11 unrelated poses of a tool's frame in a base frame.
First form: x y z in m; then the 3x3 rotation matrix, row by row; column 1 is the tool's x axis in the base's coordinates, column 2 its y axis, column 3 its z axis. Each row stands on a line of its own.
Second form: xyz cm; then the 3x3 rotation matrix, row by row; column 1 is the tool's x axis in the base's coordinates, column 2 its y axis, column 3 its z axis. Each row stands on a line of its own. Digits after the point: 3 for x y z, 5 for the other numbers.
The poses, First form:
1:
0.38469, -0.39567, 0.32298
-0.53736, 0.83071, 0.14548
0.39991, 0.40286, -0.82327
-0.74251, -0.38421, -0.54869
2:
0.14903, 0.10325, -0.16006
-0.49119, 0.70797, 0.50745
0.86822, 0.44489, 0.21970
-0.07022, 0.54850, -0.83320
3:
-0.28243, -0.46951, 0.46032
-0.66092, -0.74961, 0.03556
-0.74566, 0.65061, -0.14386
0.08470, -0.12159, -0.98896
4:
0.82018, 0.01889, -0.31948
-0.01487, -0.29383, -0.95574
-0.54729, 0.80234, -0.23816
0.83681, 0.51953, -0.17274
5:
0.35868, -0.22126, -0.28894
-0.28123, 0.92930, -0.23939
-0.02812, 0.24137, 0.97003
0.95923, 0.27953, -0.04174
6:
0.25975, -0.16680, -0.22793
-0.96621, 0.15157, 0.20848
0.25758, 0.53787, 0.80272
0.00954, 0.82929, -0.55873
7:
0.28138, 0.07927, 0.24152
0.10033, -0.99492, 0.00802
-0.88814, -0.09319, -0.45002
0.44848, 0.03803, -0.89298
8:
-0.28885, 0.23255, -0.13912
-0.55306, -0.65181, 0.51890
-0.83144, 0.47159, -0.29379
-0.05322, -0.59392, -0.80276
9:
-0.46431, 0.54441, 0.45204
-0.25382, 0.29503, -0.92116
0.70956, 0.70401, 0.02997
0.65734, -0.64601, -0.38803
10:
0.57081, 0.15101, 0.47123
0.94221, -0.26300, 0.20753
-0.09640, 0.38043, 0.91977
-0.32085, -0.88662, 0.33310
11:
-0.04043, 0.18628, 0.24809
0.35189, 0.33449, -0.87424
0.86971, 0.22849, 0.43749
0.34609, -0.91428, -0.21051
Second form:
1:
38.469, -39.567, 32.298
-0.53736, 0.83071, 0.14548
0.39991, 0.40286, -0.82327
-0.74251, -0.38421, -0.54869

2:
14.903, 10.325, -16.006
-0.49119, 0.70797, 0.50745
0.86822, 0.44489, 0.21970
-0.07022, 0.54850, -0.83320

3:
-28.243, -46.951, 46.032
-0.66092, -0.74961, 0.03556
-0.74566, 0.65061, -0.14386
0.08470, -0.12159, -0.98896

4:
82.018, 1.889, -31.948
-0.01487, -0.29383, -0.95574
-0.54729, 0.80234, -0.23816
0.83681, 0.51953, -0.17274

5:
35.868, -22.126, -28.894
-0.28123, 0.92930, -0.23939
-0.02812, 0.24137, 0.97003
0.95923, 0.27953, -0.04174

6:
25.975, -16.680, -22.793
-0.96621, 0.15157, 0.20848
0.25758, 0.53787, 0.80272
0.00954, 0.82929, -0.55873

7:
28.138, 7.927, 24.152
0.10033, -0.99492, 0.00802
-0.88814, -0.09319, -0.45002
0.44848, 0.03803, -0.89298

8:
-28.885, 23.255, -13.912
-0.55306, -0.65181, 0.51890
-0.83144, 0.47159, -0.29379
-0.05322, -0.59392, -0.80276

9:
-46.431, 54.441, 45.204
-0.25382, 0.29503, -0.92116
0.70956, 0.70401, 0.02997
0.65734, -0.64601, -0.38803

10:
57.081, 15.101, 47.123
0.94221, -0.26300, 0.20753
-0.09640, 0.38043, 0.91977
-0.32085, -0.88662, 0.33310

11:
-4.043, 18.628, 24.809
0.35189, 0.33449, -0.87424
0.86971, 0.22849, 0.43749
0.34609, -0.91428, -0.21051

